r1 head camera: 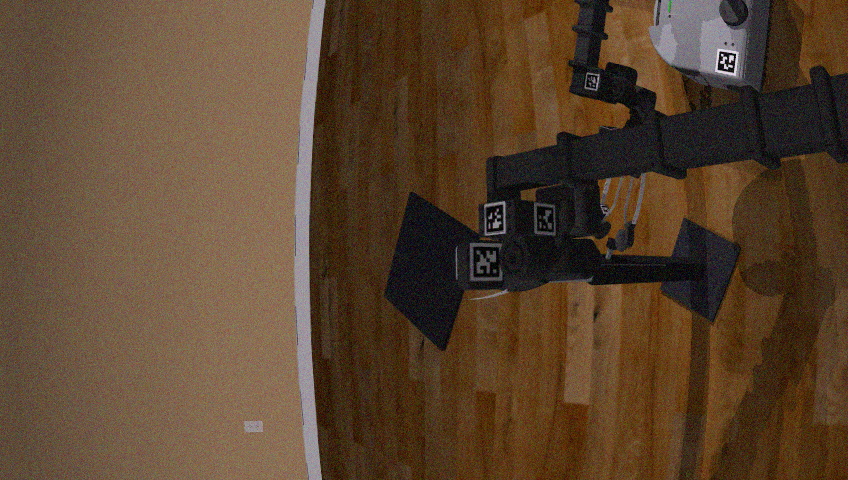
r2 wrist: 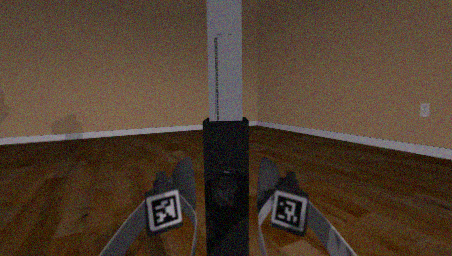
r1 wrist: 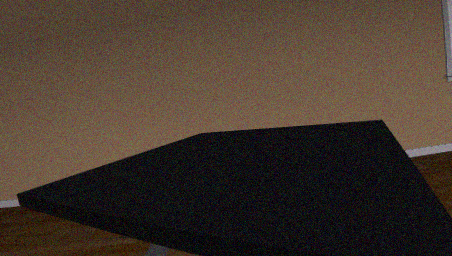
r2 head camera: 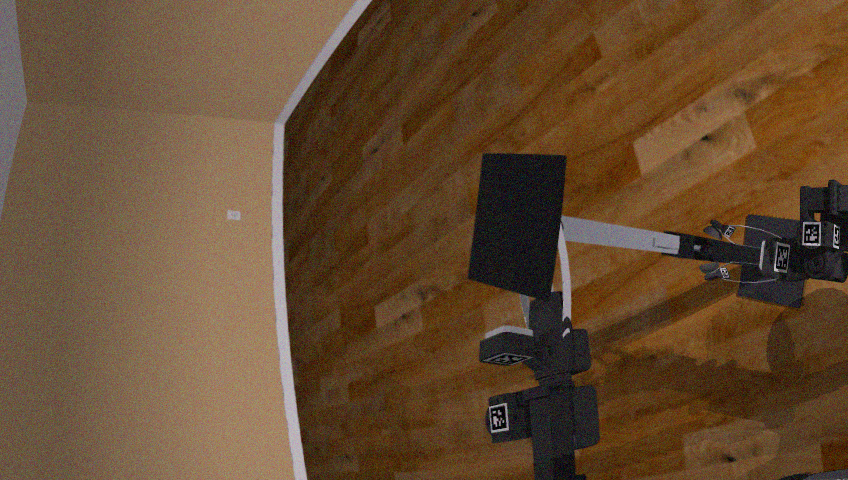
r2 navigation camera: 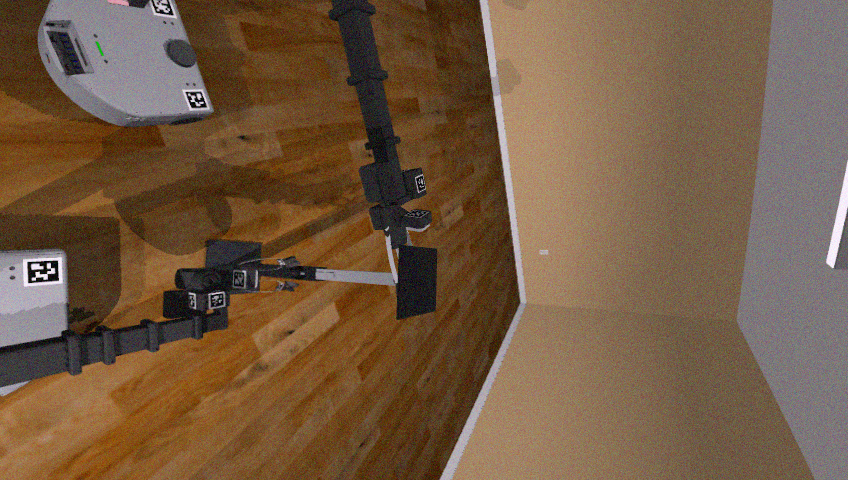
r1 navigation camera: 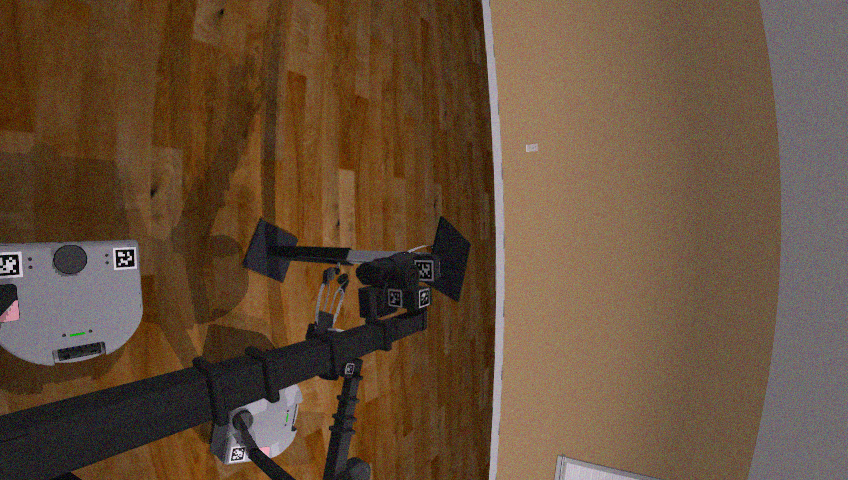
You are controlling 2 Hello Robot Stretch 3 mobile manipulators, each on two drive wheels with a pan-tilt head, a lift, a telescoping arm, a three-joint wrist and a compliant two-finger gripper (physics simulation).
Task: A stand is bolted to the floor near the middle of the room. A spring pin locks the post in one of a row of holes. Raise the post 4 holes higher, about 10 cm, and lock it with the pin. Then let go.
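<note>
The stand has a black top plate (r1 head camera: 422,267) (r1 navigation camera: 453,261) (r1 wrist: 300,190) (r2 head camera: 517,220) (r2 navigation camera: 417,279), a light grey post (r2 head camera: 606,233) (r2 navigation camera: 357,277) (r2 wrist: 225,75) and a black sleeve (r1 head camera: 642,270) (r1 navigation camera: 315,253) (r2 wrist: 226,140). The dark round pin knob (r2 wrist: 225,190) is faint on the sleeve. My r2 gripper (r2 head camera: 714,250) (r2 navigation camera: 288,273) (r2 wrist: 226,175) is open, its fingers apart on both sides of the sleeve, near the knob's height. My r1 gripper is at the top plate; its finger strips pass beside and under the plate, which hides the fingertips. Pin engagement does not show.
The stand's base plate (r1 navigation camera: 267,234) (r2 navigation camera: 232,249) lies on the floor. The r1 arm (r1 head camera: 702,133) crosses above the r2 wrist (r1 head camera: 601,83). Robot bases (r1 navigation camera: 71,303) (r1 navigation camera: 267,416) (r2 navigation camera: 124,65) stand nearby. A tan wall (r2 head camera: 148,297) rises beyond the stand.
</note>
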